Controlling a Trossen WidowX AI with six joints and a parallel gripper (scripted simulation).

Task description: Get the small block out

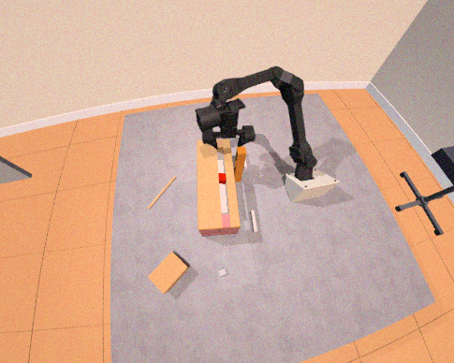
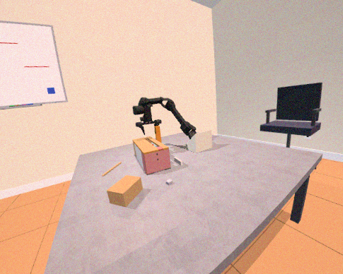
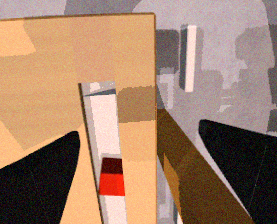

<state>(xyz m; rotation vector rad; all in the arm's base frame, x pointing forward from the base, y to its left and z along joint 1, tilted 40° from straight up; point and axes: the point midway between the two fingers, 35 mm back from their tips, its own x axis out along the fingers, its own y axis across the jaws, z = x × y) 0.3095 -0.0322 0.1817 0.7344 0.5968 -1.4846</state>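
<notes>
The box lies 30 mm ahead of my gripper tip, 110 mm to the left of it and 100 mm below it. Round my gripper tip: red block: 40 mm ahead, 90 mm to the left, 70 mm below; white cube: 100 mm ahead, 440 mm to the left, 150 mm below; orange strip: 40 mm behind, 60 mm to the left, 50 mm below.
</notes>
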